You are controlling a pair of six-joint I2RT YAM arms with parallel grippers.
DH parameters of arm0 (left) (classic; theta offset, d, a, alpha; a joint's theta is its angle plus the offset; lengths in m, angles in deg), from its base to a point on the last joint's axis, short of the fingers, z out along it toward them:
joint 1: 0 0.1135 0.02 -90
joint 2: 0 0 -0.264 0
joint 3: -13.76 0 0.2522 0
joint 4: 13.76 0 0.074 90
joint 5: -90 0 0 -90
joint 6: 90 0.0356 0 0
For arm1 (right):
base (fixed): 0 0 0 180
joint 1: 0 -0.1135 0.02 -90
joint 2: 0 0 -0.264 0
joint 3: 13.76 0 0.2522 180
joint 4: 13.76 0 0.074 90
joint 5: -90 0 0 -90
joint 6: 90 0.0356 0 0
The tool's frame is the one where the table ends.
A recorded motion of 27 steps. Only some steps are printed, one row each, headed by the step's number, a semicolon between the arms.
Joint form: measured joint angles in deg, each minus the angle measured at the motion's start. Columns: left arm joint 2, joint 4, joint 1, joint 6, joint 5, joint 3; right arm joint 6, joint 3, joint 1, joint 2, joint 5, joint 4.
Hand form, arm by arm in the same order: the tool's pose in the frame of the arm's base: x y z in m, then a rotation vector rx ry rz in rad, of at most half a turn. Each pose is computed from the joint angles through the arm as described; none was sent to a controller.
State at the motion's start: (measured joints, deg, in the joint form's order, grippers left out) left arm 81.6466 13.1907 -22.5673 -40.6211 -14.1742 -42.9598; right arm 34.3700 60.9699 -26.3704 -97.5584 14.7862 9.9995
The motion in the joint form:
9: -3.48 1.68 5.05 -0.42 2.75 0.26; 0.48 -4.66 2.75 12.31 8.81 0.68
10: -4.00 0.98 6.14 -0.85 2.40 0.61; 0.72 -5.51 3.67 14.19 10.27 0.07
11: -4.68 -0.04 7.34 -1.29 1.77 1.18; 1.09 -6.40 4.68 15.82 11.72 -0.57
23: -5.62 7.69 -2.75 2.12 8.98 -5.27; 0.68 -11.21 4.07 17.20 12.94 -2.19
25: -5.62 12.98 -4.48 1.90 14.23 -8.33; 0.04 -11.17 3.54 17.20 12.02 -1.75
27: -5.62 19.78 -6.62 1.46 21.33 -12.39; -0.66 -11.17 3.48 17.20 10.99 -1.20
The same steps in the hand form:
9: 0.2551 -0.0879 0.1948 -0.4298 2.5155 -0.6723; 0.2908 0.1427 0.2426 0.0001 2.3947 0.9819
10: 0.2558 -0.0830 0.1961 -0.4553 2.4948 -0.6816; 0.2874 0.1366 0.2487 0.0003 2.3654 1.0120
11: 0.2561 -0.0776 0.1973 -0.4790 2.4701 -0.6974; 0.2844 0.1302 0.2532 0.0053 2.3406 1.0399
23: 0.2456 -0.1197 0.2263 -0.2455 2.4986 -0.5970; 0.2711 0.1291 0.2352 -0.0177 2.3757 1.0579
25: 0.2431 -0.1241 0.2366 -0.2572 2.5121 -0.4857; 0.2699 0.1311 0.2346 -0.0300 2.3809 1.0377
27: 0.2391 -0.1285 0.2513 -0.2715 2.5145 -0.3355; 0.2696 0.1307 0.2336 -0.0320 2.3865 1.0103

